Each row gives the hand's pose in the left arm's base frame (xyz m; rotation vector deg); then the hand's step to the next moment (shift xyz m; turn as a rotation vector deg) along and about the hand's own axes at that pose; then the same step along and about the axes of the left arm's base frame.
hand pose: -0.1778 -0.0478 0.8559 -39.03 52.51 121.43
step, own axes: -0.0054 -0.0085 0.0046 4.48 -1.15 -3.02
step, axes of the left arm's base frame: 0.0090 0.0056 0.0032 -1.27 0.03 -5.38
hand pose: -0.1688 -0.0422 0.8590 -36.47 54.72 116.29
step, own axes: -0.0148 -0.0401 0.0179 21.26 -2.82 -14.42
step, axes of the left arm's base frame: 0.0393 0.0241 0.0047 -8.16 -1.01 -24.50
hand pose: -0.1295 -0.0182 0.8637 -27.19 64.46 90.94
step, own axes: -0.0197 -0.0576 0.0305 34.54 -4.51 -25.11
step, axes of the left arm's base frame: 0.0665 0.0137 0.0057 -13.73 -3.05 -40.57
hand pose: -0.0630 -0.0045 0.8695 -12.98 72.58 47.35
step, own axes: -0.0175 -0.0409 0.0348 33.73 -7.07 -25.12
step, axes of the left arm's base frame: 0.0519 -0.0159 0.0155 -12.11 -5.19 -40.56
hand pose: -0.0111 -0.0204 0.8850 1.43 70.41 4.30
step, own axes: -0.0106 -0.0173 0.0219 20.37 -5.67 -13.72
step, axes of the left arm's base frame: 0.0179 -0.0175 0.0163 -5.89 -4.50 -24.09
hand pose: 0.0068 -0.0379 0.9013 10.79 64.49 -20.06
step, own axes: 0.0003 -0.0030 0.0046 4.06 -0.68 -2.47
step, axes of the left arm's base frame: 0.0029 -0.0043 0.0018 -0.78 -0.56 -4.70
